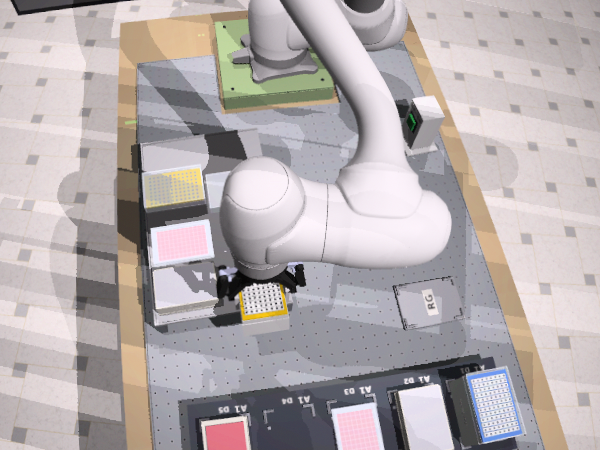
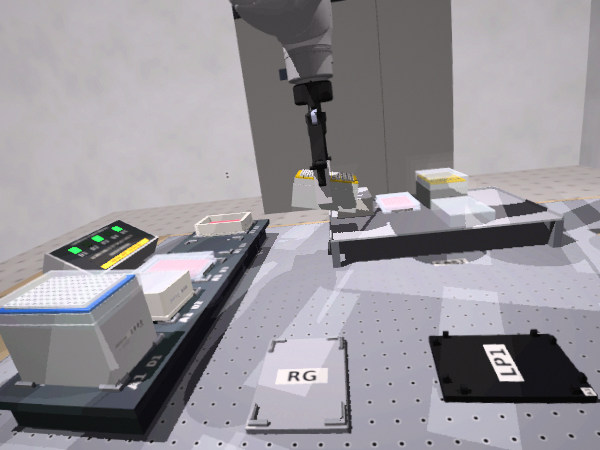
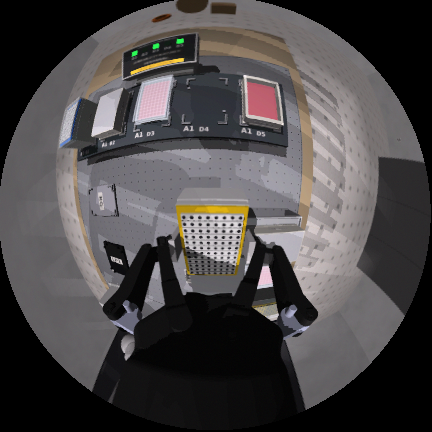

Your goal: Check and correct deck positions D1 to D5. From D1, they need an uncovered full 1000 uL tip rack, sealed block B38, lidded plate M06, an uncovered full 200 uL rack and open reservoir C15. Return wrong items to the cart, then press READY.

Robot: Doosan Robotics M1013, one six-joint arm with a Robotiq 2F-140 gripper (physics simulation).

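Places are measured from the arm's base along level axes (x up, y ahead, z left), in metres.
Pixels of known places: gripper, fingertip midpoint: (image 1: 261, 298) (image 2: 325, 197); arm's base at its link origin: (image 1: 278, 55).
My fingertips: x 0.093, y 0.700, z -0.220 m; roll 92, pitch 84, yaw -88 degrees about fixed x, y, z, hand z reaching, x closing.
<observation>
For each thing: its middle in the pictures, then the offset to it from my fingertips. "pt": a spot on its surface instead.
- uncovered yellow-rimmed tip rack at the middle of its body: (image 3: 211, 235) (image 1: 261, 295) (image 2: 325, 189) dz +0.000, dx +0.018, dy -0.002 m
- blue-rimmed rack at the middle of its body: (image 2: 70, 296) (image 1: 493, 404) (image 3: 69, 122) dz +0.362, dx +0.006, dy +0.317 m
- red-filled reservoir at the middle of its body: (image 3: 261, 100) (image 2: 224, 224) dz -0.130, dx -0.067, dy +0.257 m
- panel at a spot on its surface: (image 2: 100, 245) pt dz +0.113, dx -0.011, dy +0.433 m
- covered yellow rack at the middle of its body: (image 1: 173, 188) (image 2: 439, 178) (image 3: 262, 310) dz -0.123, dx -0.014, dy -0.291 m
- pale translucent item at the middle of its body: (image 1: 236, 189) (image 2: 460, 210) (image 3: 217, 302) dz +0.012, dx -0.059, dy -0.281 m
- RG nest at the middle of its body: (image 2: 302, 376) (image 1: 429, 302) (image 3: 100, 200) dz +0.371, dx -0.125, dy +0.067 m
- black LP1 plate at the middle of its body: (image 2: 502, 361) (image 3: 115, 259) dz +0.388, dx -0.122, dy -0.159 m
My gripper (image 1: 261, 285) (image 2: 321, 175) (image 3: 212, 229) is shut on an uncovered yellow-rimmed tip rack (image 1: 263, 302) (image 2: 344, 192) (image 3: 214, 242), low at the cart's near right corner; contact below is unclear. On the deck, D1 bears a blue-rimmed rack (image 1: 495, 405) (image 2: 75, 340) (image 3: 72, 122), D2 a white block (image 1: 426, 417) (image 2: 170, 297) (image 3: 109, 112), D3 a pink plate (image 1: 357, 427) (image 3: 155, 100). D4 (image 3: 205, 102) is vacant. D5 bears a red-filled reservoir (image 1: 225, 435) (image 2: 222, 225) (image 3: 262, 102). The panel (image 2: 100, 245) (image 3: 160, 55) shows three green squares.
The cart (image 1: 175, 152) (image 2: 425, 250) bears a covered yellow rack (image 1: 172, 187) (image 2: 442, 185), a pink plate (image 1: 182, 242) (image 2: 397, 201), a white block (image 1: 185, 287) and a pale translucent item (image 2: 462, 211). The RG nest (image 1: 407, 305) (image 2: 300, 400) and black LP1 plate (image 2: 465, 367) lie on the table.
</observation>
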